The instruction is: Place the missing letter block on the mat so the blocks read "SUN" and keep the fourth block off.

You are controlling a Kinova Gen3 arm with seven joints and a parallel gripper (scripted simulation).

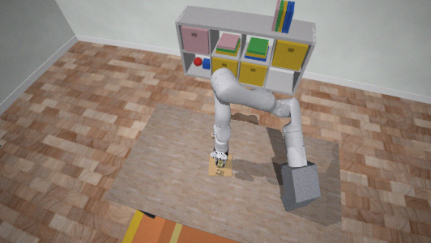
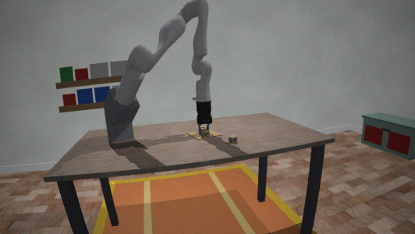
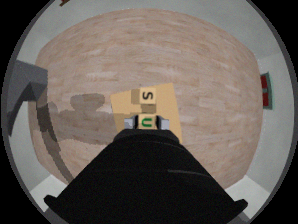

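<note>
Now: the tan mat 2 cm below my hand.
</note>
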